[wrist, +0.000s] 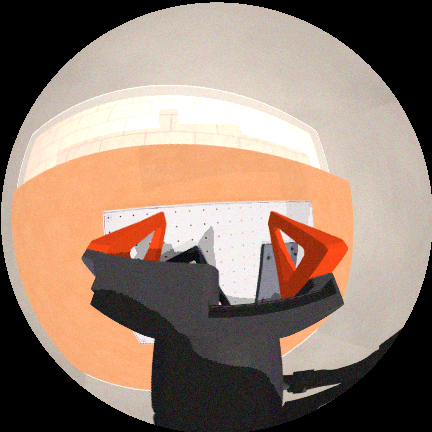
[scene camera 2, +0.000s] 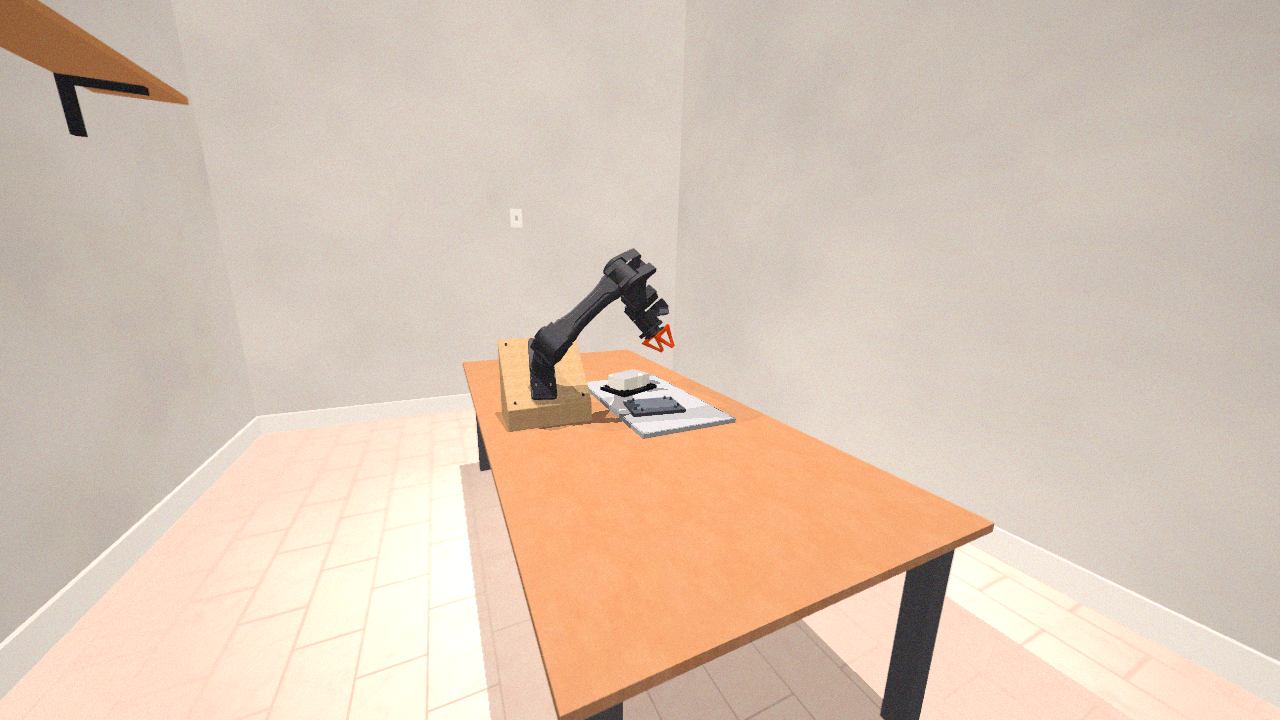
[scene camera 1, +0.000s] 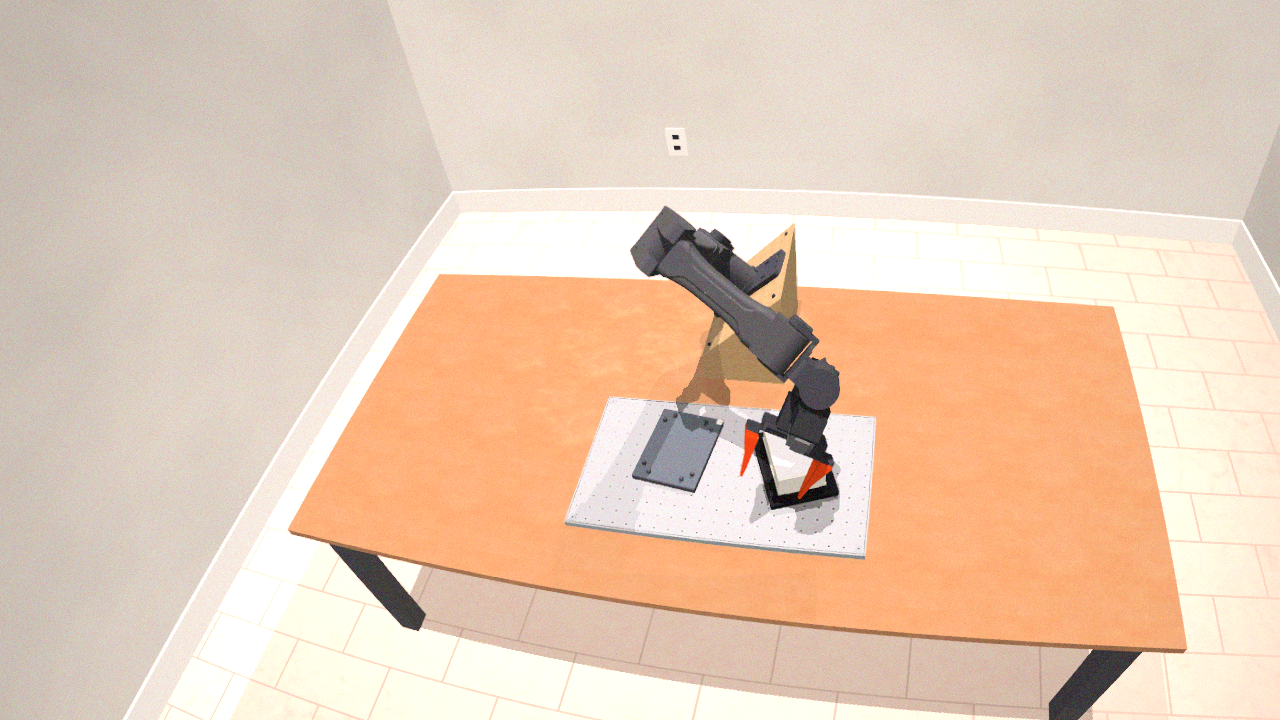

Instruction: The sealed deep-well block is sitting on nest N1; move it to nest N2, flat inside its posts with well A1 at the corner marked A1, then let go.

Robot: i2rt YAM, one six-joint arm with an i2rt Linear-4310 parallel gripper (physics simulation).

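Frame: origin at the arm's base, x up, y back, z right, level; metres.
Seen in the pictures: gripper, fingertip midpoint: (wrist: 216,216) (scene camera 2: 667,349) (scene camera 1: 770,486); arm's base at its link origin: (scene camera 2: 541,368) (scene camera 1: 750,285).
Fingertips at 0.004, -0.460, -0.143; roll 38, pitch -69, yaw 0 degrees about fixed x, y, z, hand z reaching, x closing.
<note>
Pixels of each thing's top centre, then the offset from my fingertips to it, as dx, dy, dz. Level surfaces: height alone.
- whitish deep-well block at its top centre: (scene camera 1: 793,447) (scene camera 2: 628,374) -0.082, +0.144, -0.006
- black nest at its top centre: (scene camera 1: 794,460) (wrist: 190,299) (scene camera 2: 628,383) -0.118, +0.143, -0.006
- grey-blue nest at its top centre: (scene camera 1: 677,443) (wrist: 282,277) (scene camera 2: 653,401) -0.114, +0.135, +0.208
- white perforated board at its top centre: (scene camera 1: 725,469) (wrist: 244,273) (scene camera 2: 649,397) -0.135, +0.112, +0.112
- orange-brown table at its surface level: dx -0.149
The whitish deep-well block (scene camera 1: 787,465) (scene camera 2: 628,379) sits on the black nest (scene camera 1: 785,501) (scene camera 2: 626,392) (wrist: 197,253), on the right of the pegboard in scene view 1. In the wrist view the gripper body hides most of it. The grey-blue nest (scene camera 1: 677,452) (scene camera 2: 655,407) (wrist: 269,272) with small dark posts lies to the left, with a small pale mark at its back right corner in scene view 1. No N1, N2 or A1 lettering is readable. My gripper (scene camera 1: 771,486) (scene camera 2: 666,347) (wrist: 216,216) is open with its orange fingers wide apart, above the block and touching nothing.
Both nests are on a white perforated board (scene camera 1: 604,501) (scene camera 2: 693,423) (wrist: 240,220) on the orange-brown table (scene camera 1: 984,465) (scene camera 2: 716,537) (wrist: 75,280). The arm's wooden mount (scene camera 1: 747,358) (scene camera 2: 546,414) stands behind the board in scene view 1.
</note>
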